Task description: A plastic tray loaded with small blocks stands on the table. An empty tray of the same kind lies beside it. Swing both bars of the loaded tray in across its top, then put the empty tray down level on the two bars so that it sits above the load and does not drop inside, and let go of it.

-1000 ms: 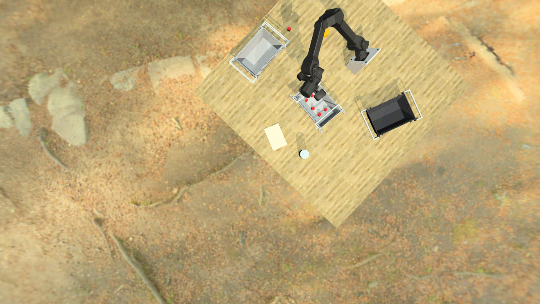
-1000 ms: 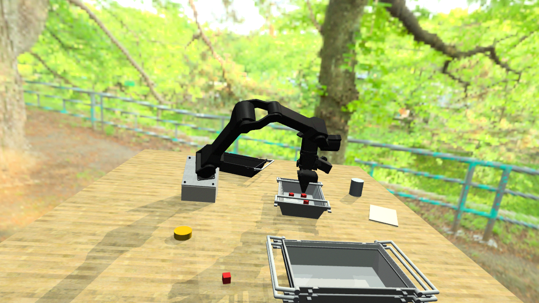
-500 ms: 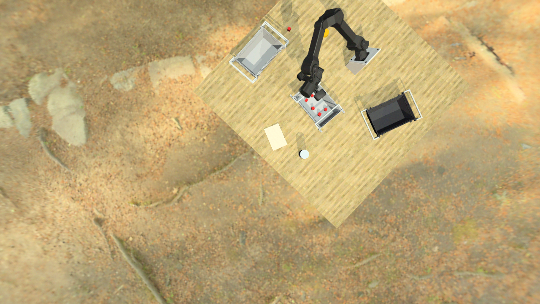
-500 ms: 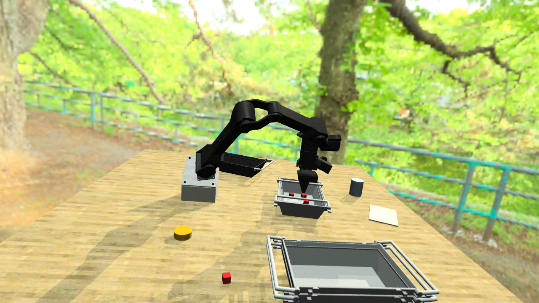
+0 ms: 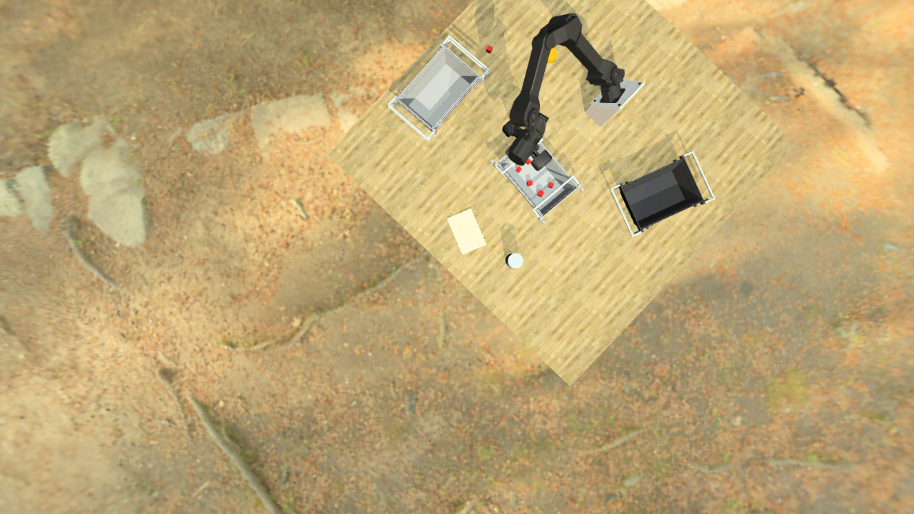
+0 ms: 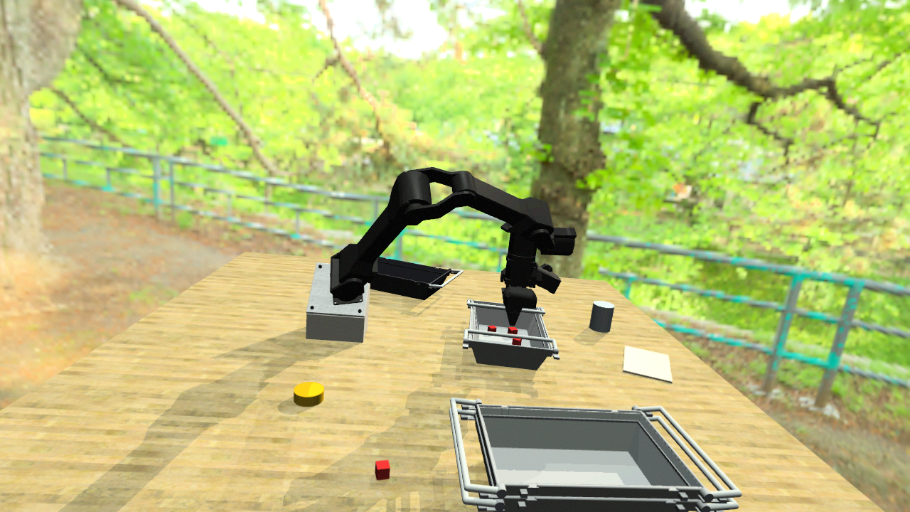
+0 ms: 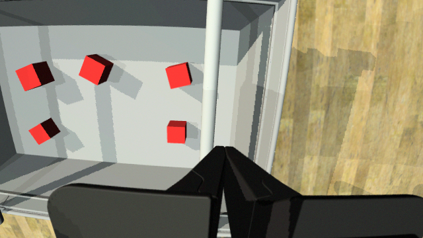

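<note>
Now: gripper tip 51 cm to the right of the dark tray, 19 cm past it and 5 cm above it. Also, from my gripper tip: cream card (34 cm ahead, 9 cm below); grey cylinder (33 cm ahead, 21 cm to the left, 5 cm below); yellow disc (40 cm behind, 13 cm to the right, 8 cm below).
</note>
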